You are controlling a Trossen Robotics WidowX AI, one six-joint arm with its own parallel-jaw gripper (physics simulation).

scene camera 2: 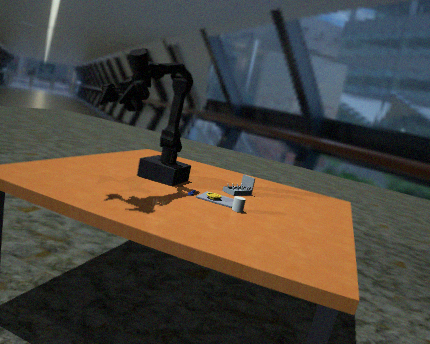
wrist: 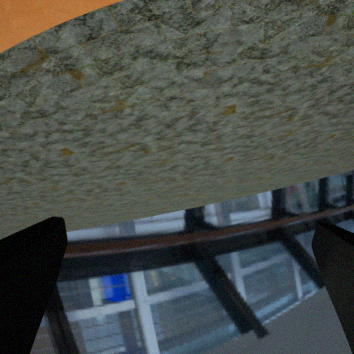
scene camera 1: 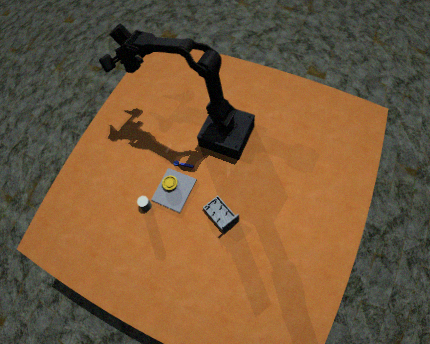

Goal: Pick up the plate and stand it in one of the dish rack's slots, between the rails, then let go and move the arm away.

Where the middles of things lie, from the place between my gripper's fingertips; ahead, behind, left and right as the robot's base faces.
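Relative to the grey mat (scene camera 1: 175, 199), my hand is 440 mm to the right of it, 240 mm short of it and 310 mm above it.
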